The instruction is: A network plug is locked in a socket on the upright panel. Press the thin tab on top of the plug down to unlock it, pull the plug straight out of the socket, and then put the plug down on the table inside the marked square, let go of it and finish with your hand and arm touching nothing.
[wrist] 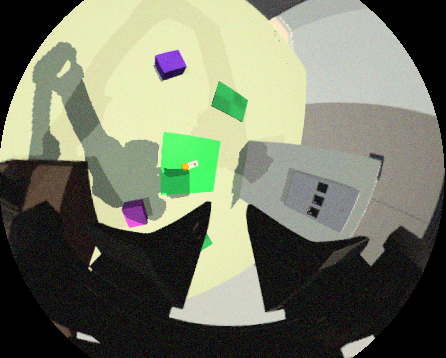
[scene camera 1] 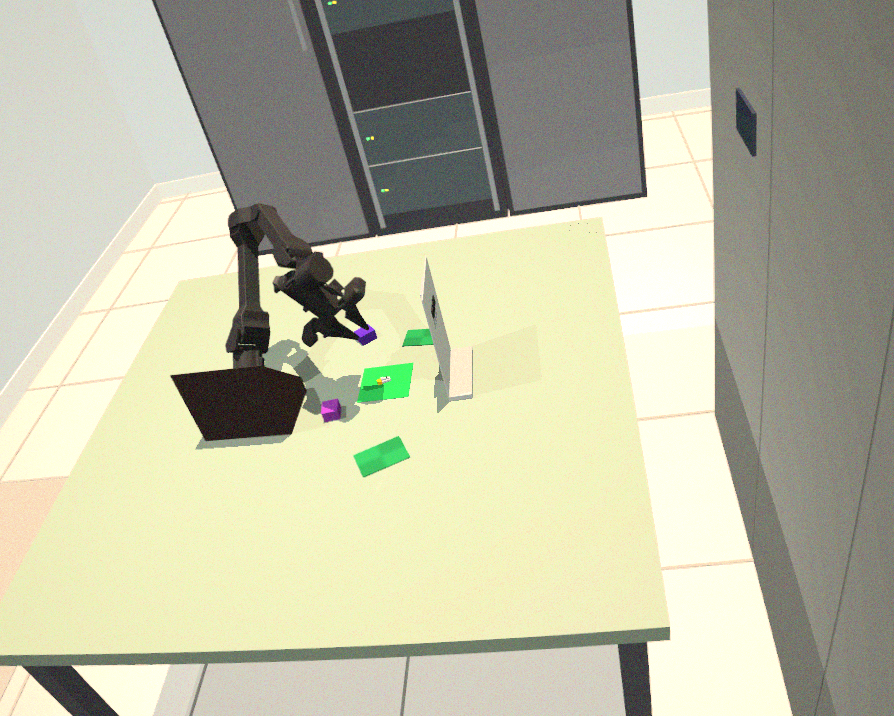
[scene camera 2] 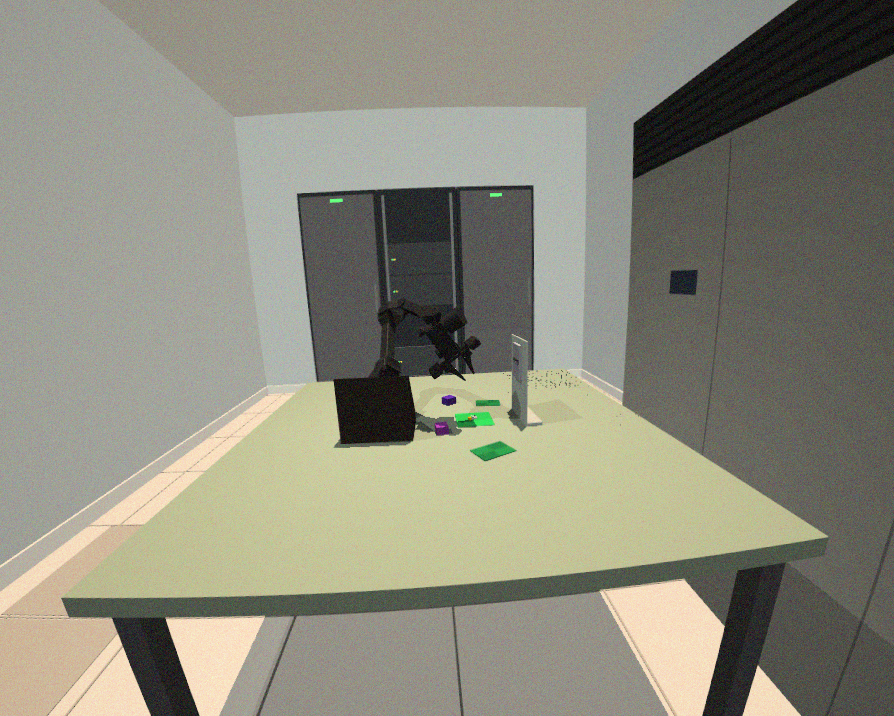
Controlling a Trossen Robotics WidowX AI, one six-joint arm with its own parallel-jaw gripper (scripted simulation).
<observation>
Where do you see a grey panel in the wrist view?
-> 320, 194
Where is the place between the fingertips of the gripper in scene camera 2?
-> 469, 377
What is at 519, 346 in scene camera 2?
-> A grey panel.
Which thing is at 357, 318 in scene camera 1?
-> The gripper.
</observation>
